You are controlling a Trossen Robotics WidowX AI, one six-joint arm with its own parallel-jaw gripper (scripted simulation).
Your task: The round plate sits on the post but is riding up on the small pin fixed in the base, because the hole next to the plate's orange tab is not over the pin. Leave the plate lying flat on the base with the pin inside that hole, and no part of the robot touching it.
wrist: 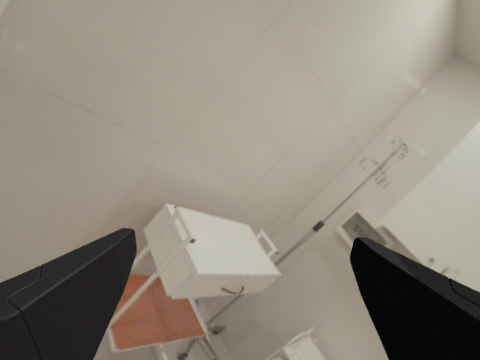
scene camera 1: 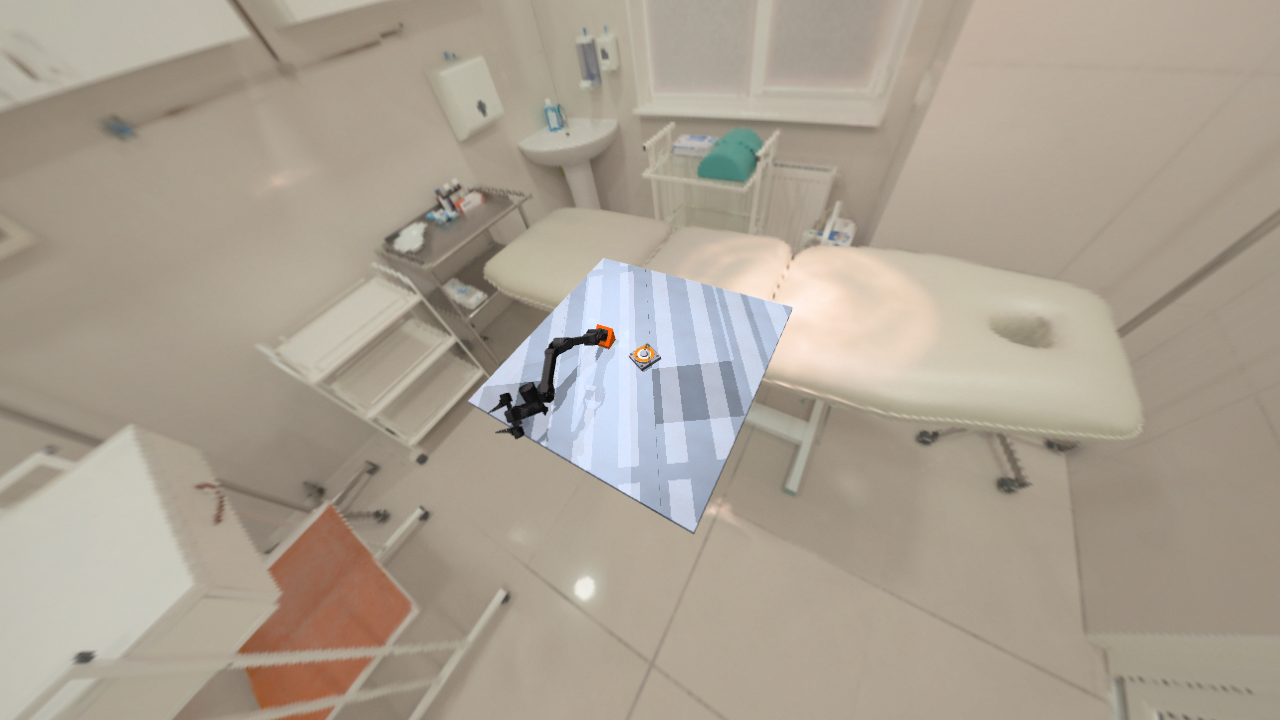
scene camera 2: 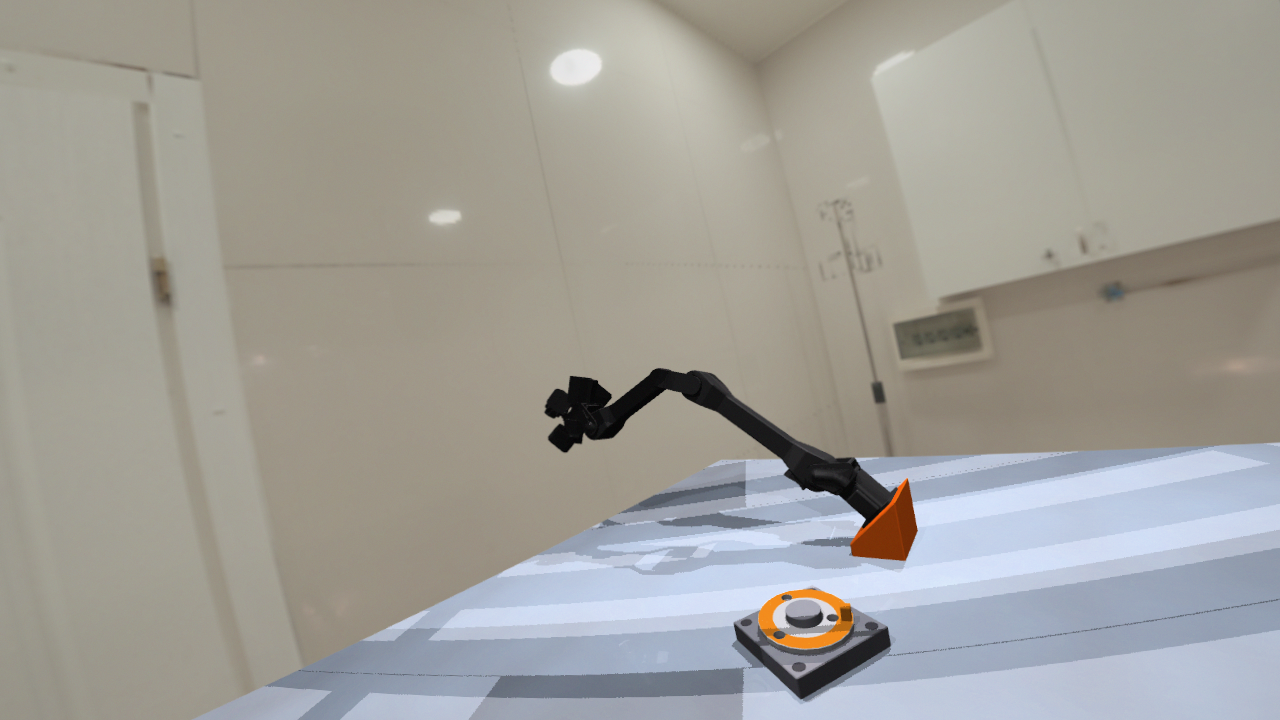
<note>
My gripper [scene camera 2: 582, 413] is open and holds nothing. I also see a round plate [scene camera 2: 772, 621].
My gripper is seen too in the wrist view [wrist: 245, 245] and in scene camera 1 [scene camera 1: 491, 422]. The wrist view misses the round plate: it is out of frame.
</note>
